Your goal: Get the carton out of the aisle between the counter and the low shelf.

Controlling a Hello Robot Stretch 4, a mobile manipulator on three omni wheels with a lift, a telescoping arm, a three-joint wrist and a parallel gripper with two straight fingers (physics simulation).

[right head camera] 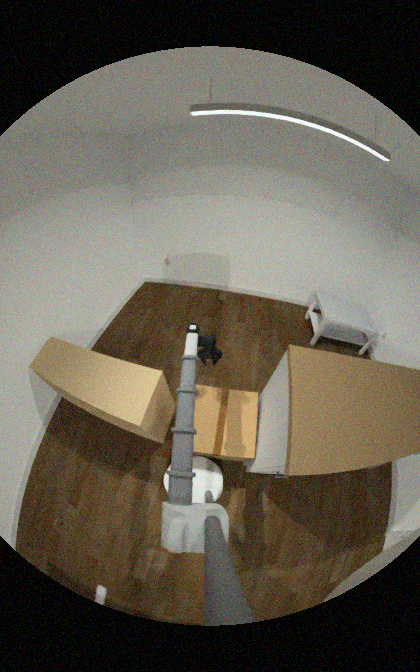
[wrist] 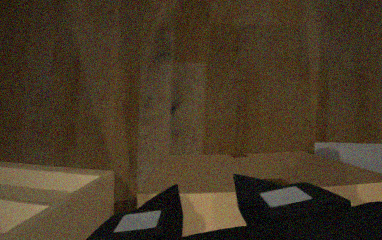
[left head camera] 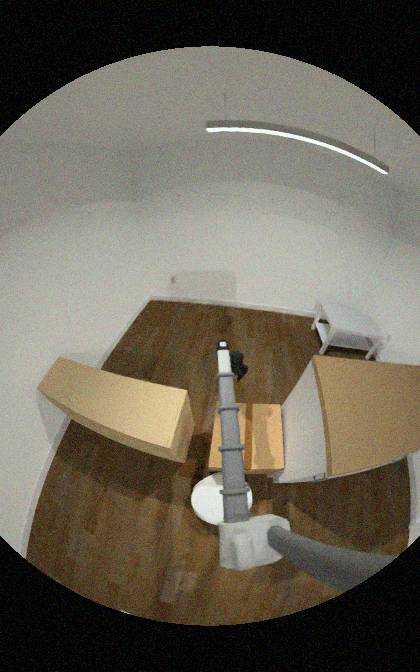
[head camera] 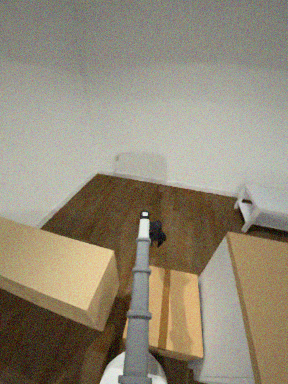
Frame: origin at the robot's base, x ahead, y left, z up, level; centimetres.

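Seen in the pictures: gripper, fingertip midpoint: [wrist: 208, 195] [head camera: 154, 246].
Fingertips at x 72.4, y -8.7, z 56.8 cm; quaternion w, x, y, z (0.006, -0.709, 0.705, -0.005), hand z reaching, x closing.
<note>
A point is followed by its place in that frame.
The tan carton [head camera: 185, 310] {x 38.0, y -30.2, z 37.9 cm} [left head camera: 267, 435] [right head camera: 242, 425] [wrist: 200, 172] {x 66.6, y -8.2, z 23.3 cm} with a brown tape stripe stands on the floor in the aisle. It is close beside the white side of the wood-topped counter [head camera: 265, 290] {x 33.1, y -51.8, z 88.3 cm} [left head camera: 370, 410] [right head camera: 345, 410]; whether they touch is unclear. The light-wood low shelf [head camera: 55, 270] {x 48.4, y 53.9, z 58.2 cm} [left head camera: 120, 405] [right head camera: 110, 390] [wrist: 90, 205] {x 60.6, y 21.1, z 16.3 cm} is on the left, with a gap to the carton. My black gripper [head camera: 159, 243] {x 72.4, y -8.7, z 56.8 cm} [left head camera: 242, 374] [right head camera: 210, 361] [wrist: 208, 195] {x 72.4, y -8.7, z 56.8 cm} is open and empty, beyond the carton's far edge in the head views. My arm hides part of the carton's left side.
A small white table [head camera: 270, 205] {x 147.2, y -156.6, z 42.3 cm} [left head camera: 350, 320] [right head camera: 345, 315] stands at the back right, near the wall. My white round base part [left head camera: 205, 500] [right head camera: 207, 480] is just in front of the carton's near edge. Walls close the room at the left and the back.
</note>
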